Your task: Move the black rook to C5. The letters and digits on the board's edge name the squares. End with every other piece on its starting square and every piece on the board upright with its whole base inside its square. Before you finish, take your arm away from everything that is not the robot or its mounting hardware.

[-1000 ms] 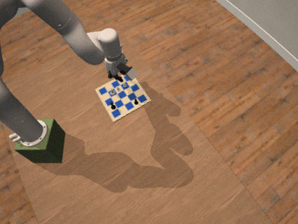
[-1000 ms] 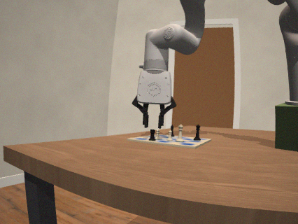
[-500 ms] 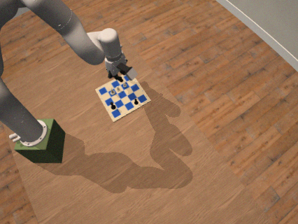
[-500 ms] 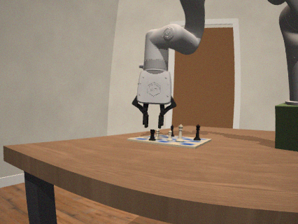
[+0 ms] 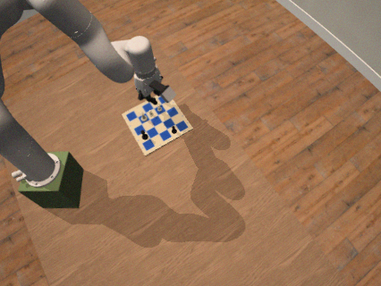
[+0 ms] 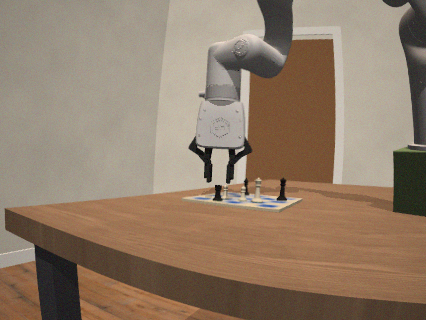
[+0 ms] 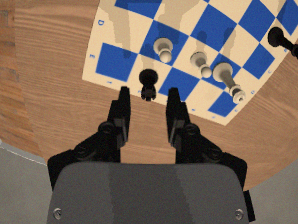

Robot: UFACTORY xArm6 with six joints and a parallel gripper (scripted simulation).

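The blue-and-cream chessboard lies 80 mm to the right of my hand, 60 mm below it and 30 mm behind it.
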